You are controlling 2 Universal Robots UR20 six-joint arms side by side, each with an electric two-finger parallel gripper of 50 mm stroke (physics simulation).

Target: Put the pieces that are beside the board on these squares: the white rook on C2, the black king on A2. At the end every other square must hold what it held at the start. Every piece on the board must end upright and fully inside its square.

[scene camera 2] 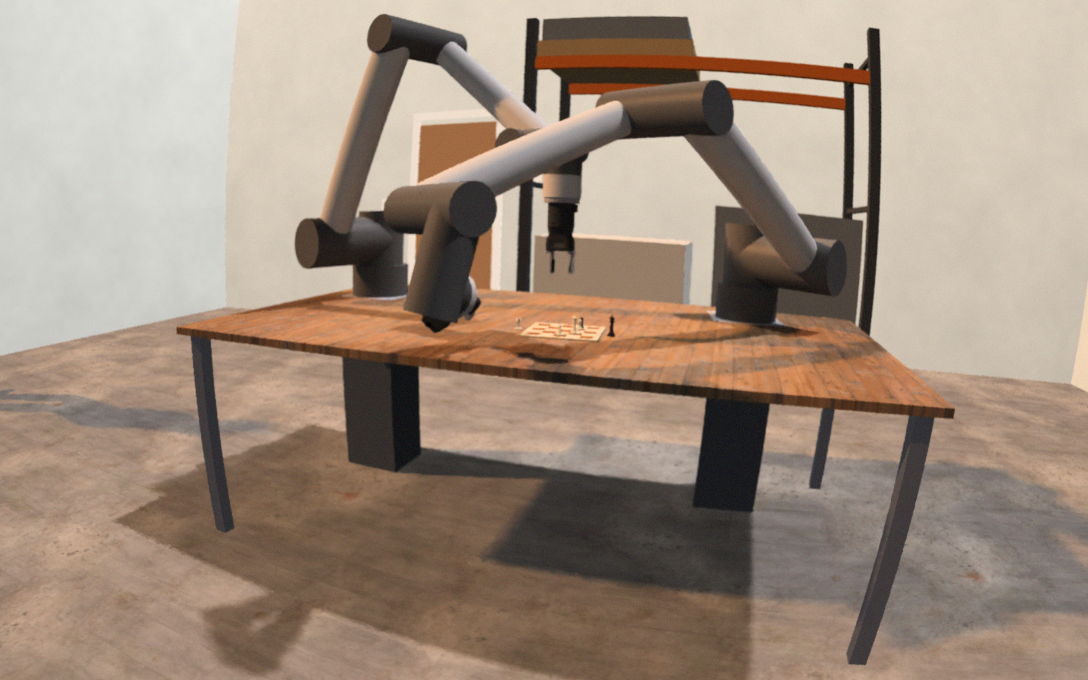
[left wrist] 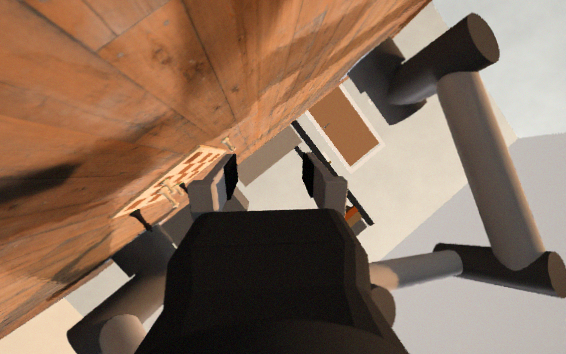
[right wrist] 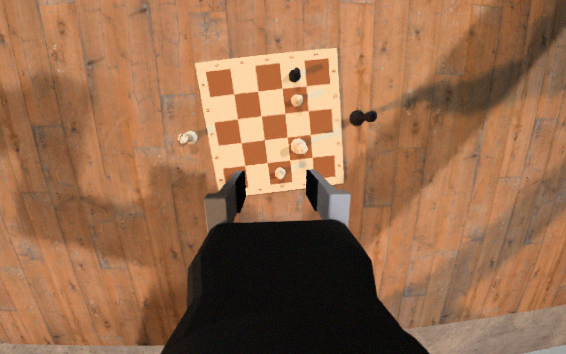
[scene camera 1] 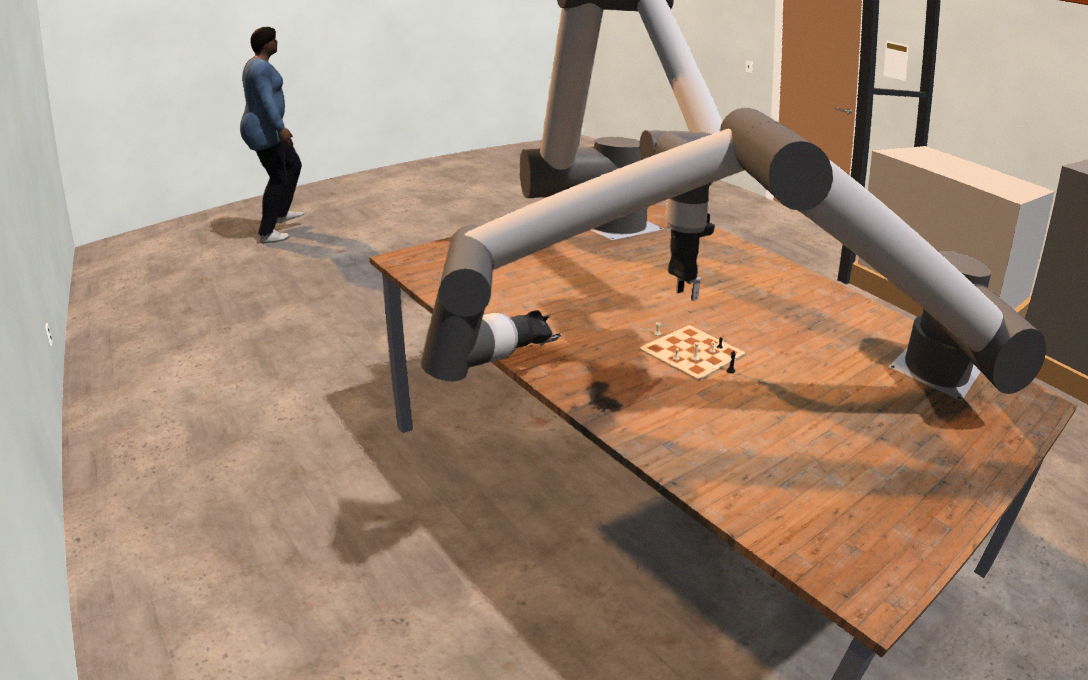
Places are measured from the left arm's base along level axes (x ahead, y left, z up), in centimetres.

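Where they show: left gripper, fingertip midpoint: [left wrist: 270, 166] [scene camera 1: 552, 327]; right gripper, fingertip midpoint: [scene camera 2: 561, 272] [right wrist: 275, 182] [scene camera 1: 687, 296]; left arm's base, origin of the base link: [scene camera 2: 745, 318] [left wrist: 136, 239] [scene camera 1: 937, 368]; right arm's base, origin of the base link: [scene camera 2: 380, 294] [left wrist: 367, 56] [scene camera 1: 616, 224].
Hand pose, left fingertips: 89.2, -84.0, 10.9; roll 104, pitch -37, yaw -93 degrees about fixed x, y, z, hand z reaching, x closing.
Each offset is from my left fingertips to the centre of the thing, as dx, dy, dz.
The white rook {-34.9, +7.1, -9.2} [scene camera 1: 657, 327] [scene camera 2: 518, 323] [left wrist: 228, 144] [right wrist: 188, 138] stands upright on the table, off the board's left side in the right wrist view. The black king {-33.9, +34.9, -7.7} [scene camera 1: 731, 362] [scene camera 2: 611, 326] [left wrist: 140, 219] [right wrist: 357, 118] stands upright off the opposite side. The board {-34.4, +21.0, -10.6} [scene camera 1: 659, 348] [right wrist: 261, 104] lies between them. My right gripper [scene camera 1: 688, 290] [scene camera 2: 562, 263] [right wrist: 275, 182] is open and empty, pointing down high above the table near the board. My left gripper [scene camera 1: 553, 330] [left wrist: 270, 166] is open and empty, tilted sideways low near the table's edge, apart from the pieces.
On the board stand a black piece {-41.7, +25.2, -8.7} [right wrist: 294, 75] and three white pieces {-38.0, +25.1, -8.7} [right wrist: 297, 100] {-30.8, +24.4, -7.6} [right wrist: 299, 146] {-26.8, +20.7, -8.7} [right wrist: 280, 173]. The left arm's long links [scene camera 1: 609, 196] reach across above the table, in front of the right arm in scene camera 1. A person [scene camera 1: 264, 104] stands beyond the table.
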